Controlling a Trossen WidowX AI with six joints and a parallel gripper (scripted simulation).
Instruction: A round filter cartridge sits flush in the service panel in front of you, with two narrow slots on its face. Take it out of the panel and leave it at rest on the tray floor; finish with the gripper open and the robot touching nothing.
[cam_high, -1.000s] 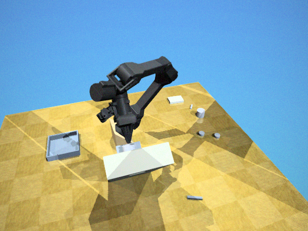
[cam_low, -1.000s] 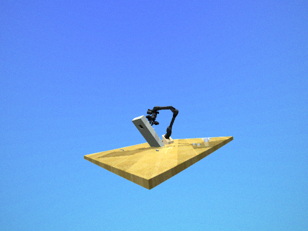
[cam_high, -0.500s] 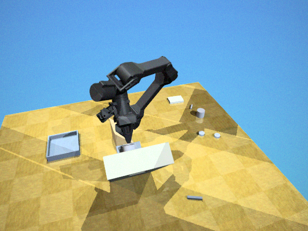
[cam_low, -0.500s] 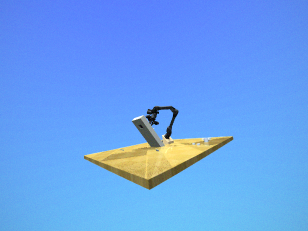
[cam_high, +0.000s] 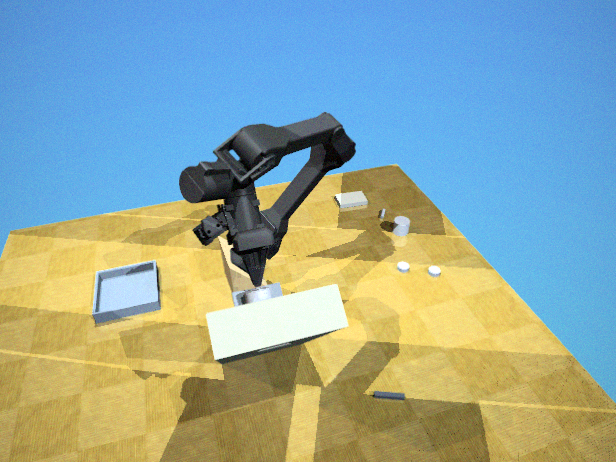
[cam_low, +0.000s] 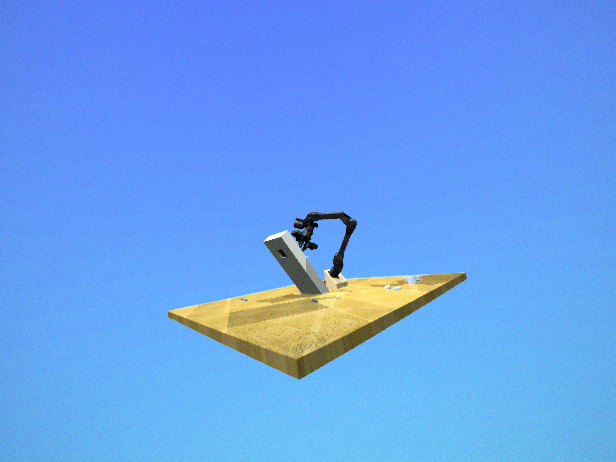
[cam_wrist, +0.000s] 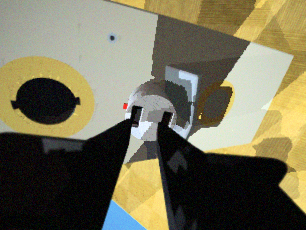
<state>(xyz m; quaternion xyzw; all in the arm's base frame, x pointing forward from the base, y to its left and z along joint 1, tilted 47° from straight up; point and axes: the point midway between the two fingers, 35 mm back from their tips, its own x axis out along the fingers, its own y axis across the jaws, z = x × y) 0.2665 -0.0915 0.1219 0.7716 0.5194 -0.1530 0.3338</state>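
Right now the filter cartridge is 20 mm below my gripper tip and 10 mm ahead of it. The rest, counted from my gripper tip: grey bar (250 mm below, 230 mm to the left, 110 mm ahead); pin (480 mm behind, 420 mm to the left, 250 mm below); grey-blue tray (320 mm to the right, 280 mm behind, 240 mm below).
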